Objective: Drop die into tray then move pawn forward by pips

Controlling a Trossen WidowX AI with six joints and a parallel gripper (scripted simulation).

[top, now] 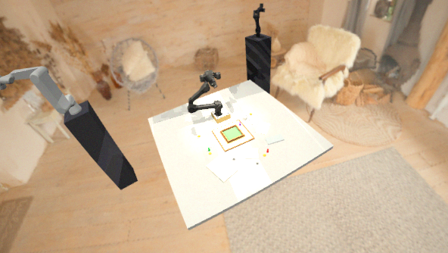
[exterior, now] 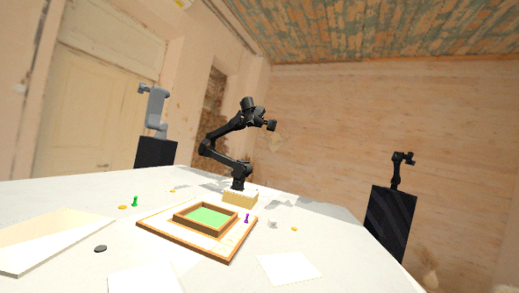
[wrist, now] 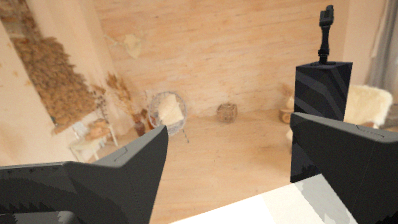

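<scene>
Right now my gripper tip is 400 mm above the white die, 350 mm short of it and 130 mm to the right of it. The rest, counted from my gripper tip: purple pawn 390 mm below, 390 mm ahead, 40 mm to the left; then green pawn 470 mm ahead, 400 mm below, 340 mm to the right; then green dice tray 440 mm ahead, 410 mm below, 90 mm to the right.
</scene>
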